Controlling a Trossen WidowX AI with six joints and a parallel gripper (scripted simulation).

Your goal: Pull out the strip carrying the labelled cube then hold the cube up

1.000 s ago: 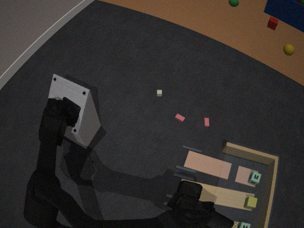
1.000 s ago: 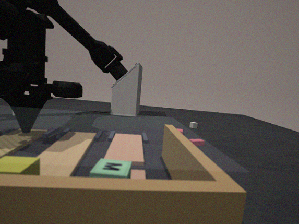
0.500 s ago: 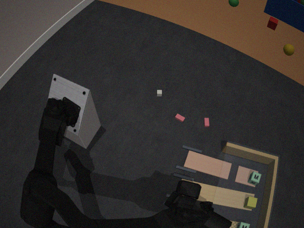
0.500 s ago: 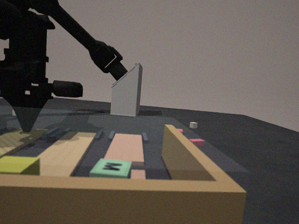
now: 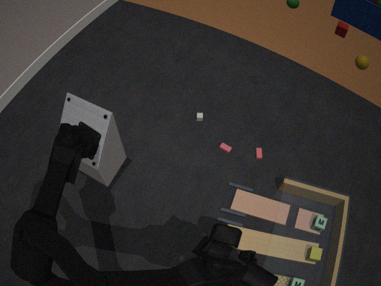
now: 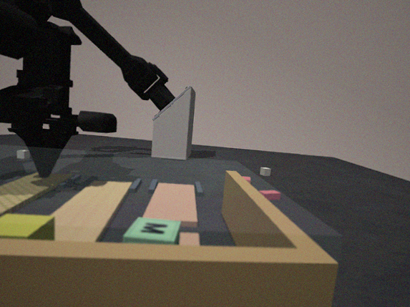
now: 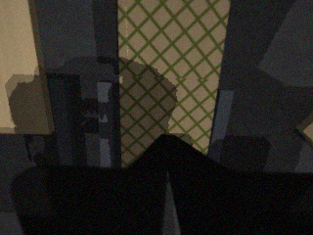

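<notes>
My gripper tip is now 90 mm short of the green cross-hatched strip and 20 mm to the right of it.
</notes>
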